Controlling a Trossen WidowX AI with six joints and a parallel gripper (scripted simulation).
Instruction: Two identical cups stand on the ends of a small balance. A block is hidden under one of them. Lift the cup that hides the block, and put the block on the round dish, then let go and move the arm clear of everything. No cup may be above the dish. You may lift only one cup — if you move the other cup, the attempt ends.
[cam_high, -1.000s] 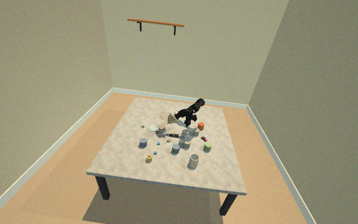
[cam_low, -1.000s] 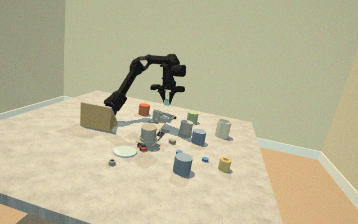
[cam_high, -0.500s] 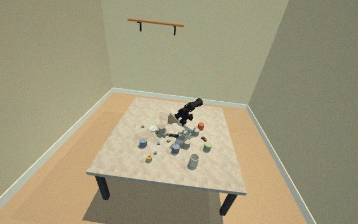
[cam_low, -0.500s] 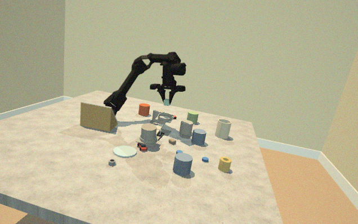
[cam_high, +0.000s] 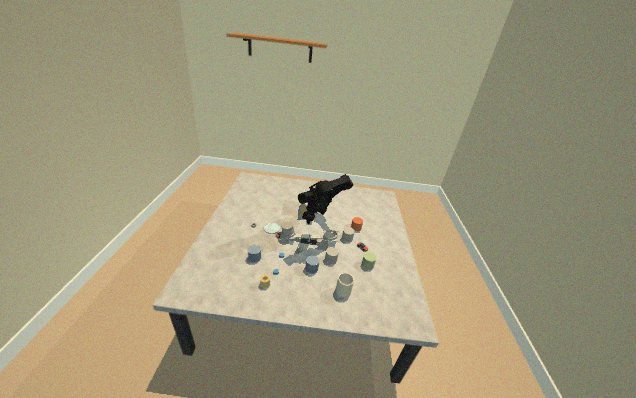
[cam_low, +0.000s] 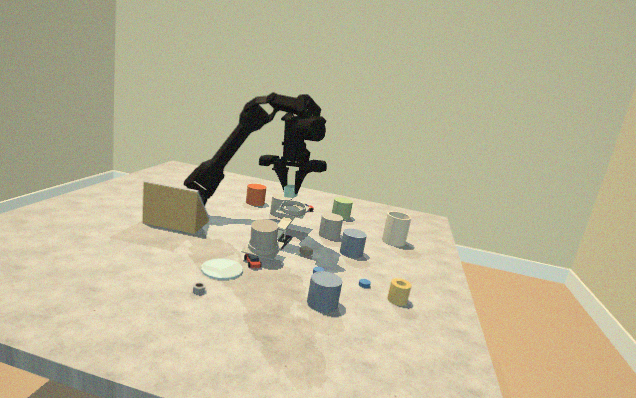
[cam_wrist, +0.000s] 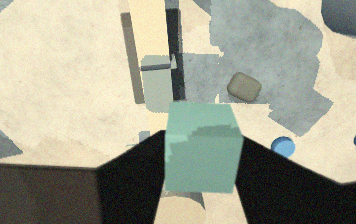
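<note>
My gripper tip is now 22 cm to the left of the pale green round dish, 16 cm above it and 12 cm past it. Also, from my gripper tip: pale green block (1 cm above); then balance (12 cm below, 2 cm behind, 1 cm to the left); then orange cylinder (32 cm to the left, 18 cm behind, 12 cm below).
</note>
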